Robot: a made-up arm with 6 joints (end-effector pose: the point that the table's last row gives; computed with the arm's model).
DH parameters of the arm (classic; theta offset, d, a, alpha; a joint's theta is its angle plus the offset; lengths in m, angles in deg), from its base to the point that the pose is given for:
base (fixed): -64.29 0 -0.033 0
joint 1: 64.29 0.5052 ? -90
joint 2: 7.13 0 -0.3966 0
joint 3: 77.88 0.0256 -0.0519 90
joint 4: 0 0.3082 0.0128 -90
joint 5: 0 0.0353 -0.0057 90
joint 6: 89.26 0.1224 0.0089 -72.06
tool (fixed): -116.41 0.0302 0 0
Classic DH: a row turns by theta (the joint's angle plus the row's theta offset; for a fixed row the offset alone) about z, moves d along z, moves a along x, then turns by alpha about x.
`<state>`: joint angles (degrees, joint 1 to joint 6).
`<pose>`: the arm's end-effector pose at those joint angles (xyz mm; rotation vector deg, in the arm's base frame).
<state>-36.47 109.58 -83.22 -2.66 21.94 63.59</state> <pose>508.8 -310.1 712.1 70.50 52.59 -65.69</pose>
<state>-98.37 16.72 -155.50 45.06 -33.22 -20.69</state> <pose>98.8 767.5 782.9 -63.08 -136.28 -17.42</pose>
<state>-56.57 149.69 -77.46 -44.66 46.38 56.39</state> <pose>260.5 -430.9 265.2 26.84 128.46 -92.20</pose>
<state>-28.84 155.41 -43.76 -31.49 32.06 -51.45</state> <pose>222.6 -50.8 225.2 -61.78 116.61 58.49</pose>
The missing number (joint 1, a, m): 0.0292
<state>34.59 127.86 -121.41 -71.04 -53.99 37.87</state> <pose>456.5 526.0 841.7 -24.86 -31.23 46.77</pose>
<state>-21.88 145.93 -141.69 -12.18 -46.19 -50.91</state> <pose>738.8 -157.1 820.1 -57.89 -34.40 -68.43</pose>
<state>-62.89 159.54 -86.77 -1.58 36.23 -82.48</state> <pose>307.6 -406.0 197.6 -35.92 103.81 9.97</pose>
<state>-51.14 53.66 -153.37 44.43 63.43 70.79</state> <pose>-72.0 288.8 1233.7 53.16 -4.79 1.86</pose>
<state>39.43 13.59 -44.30 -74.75 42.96 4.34</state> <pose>18.4 8.1 888.0 -49.32 -8.30 -43.40</pose>
